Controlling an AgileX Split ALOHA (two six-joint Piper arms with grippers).
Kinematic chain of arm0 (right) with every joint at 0, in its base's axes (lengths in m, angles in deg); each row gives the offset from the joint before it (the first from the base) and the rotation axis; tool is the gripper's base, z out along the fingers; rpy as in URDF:
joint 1: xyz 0 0 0.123 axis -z
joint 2: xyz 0 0 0 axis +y
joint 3: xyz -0.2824 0 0.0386 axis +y
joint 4: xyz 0.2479 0 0.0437 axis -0.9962 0 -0.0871
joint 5: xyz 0 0 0 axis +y
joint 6: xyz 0.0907 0 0.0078 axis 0.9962 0 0.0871
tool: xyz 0 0 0 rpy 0 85 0
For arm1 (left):
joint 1: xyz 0 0 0.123 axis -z
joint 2: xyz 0 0 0 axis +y
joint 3: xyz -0.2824 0 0.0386 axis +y
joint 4: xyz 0.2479 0 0.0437 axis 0.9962 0 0.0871
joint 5: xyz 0 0 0 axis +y
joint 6: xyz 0.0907 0 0.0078 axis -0.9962 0 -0.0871
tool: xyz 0 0 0 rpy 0 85 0
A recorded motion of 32 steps. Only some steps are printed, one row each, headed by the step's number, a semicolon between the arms.
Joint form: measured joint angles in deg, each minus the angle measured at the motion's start. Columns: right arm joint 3, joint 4, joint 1, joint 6, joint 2, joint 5; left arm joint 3, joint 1, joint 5, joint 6, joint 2, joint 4.
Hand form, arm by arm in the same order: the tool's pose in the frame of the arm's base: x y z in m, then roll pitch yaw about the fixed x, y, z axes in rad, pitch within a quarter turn. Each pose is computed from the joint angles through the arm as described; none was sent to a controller.
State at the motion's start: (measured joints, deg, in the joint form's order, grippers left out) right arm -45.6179 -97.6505 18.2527 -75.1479 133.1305 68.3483; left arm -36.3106 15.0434 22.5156 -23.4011 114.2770 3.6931
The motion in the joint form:
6: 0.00 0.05 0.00 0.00 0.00 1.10; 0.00 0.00 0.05 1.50 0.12 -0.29
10: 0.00 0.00 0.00 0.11 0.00 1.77; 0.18 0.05 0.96 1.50 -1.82 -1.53
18: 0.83 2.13 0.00 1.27 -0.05 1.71; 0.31 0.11 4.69 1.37 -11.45 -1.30
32: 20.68 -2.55 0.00 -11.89 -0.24 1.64; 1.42 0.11 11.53 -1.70 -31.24 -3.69
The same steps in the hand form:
6: 0.3028 -0.0109 0.0268 1.9115 -0.1150 2.6027; 0.2291 -0.0594 0.0401 -3.1206 -0.0984 2.4398
10: 0.3029 -0.0105 0.0278 1.8998 -0.1178 2.6041; 0.2291 -0.0604 0.0480 -3.1214 -0.0825 2.4598
18: 0.2963 -0.0080 0.0267 1.9091 -0.1492 2.6330; 0.2316 -0.0609 0.0881 3.1171 0.0079 2.4555
32: 0.2101 0.0194 0.0207 1.9658 -0.2702 2.6200; 0.2144 -0.0581 0.1637 3.0454 0.2021 2.4292

